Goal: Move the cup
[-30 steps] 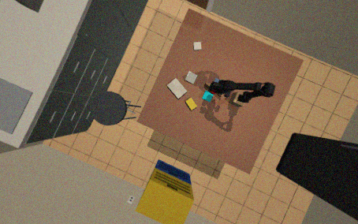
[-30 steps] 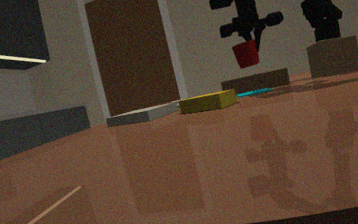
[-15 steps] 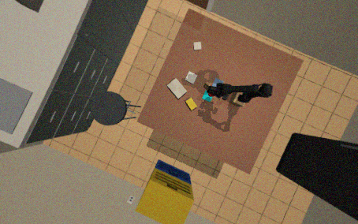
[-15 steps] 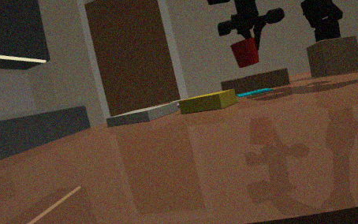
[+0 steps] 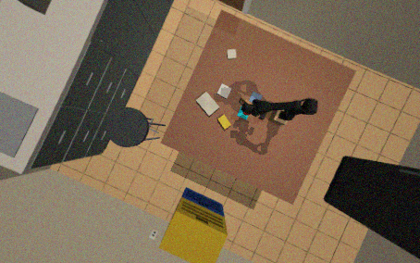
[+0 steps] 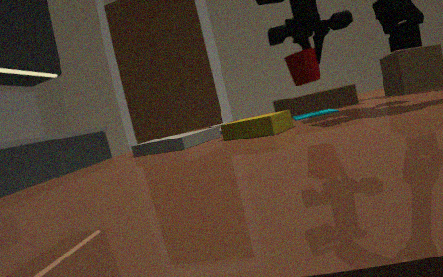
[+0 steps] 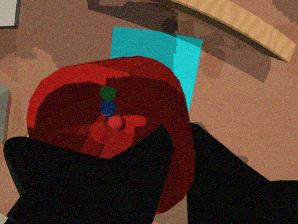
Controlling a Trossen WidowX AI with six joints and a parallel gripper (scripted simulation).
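My gripper tip is 50 mm short of the blue marble and 20 mm above it. From my gripper tip the other things lie so: cyan pad (30 mm ahead, 120 mm below); red cup (30 mm ahead); low brown bar (80 mm to the right, 100 mm below).
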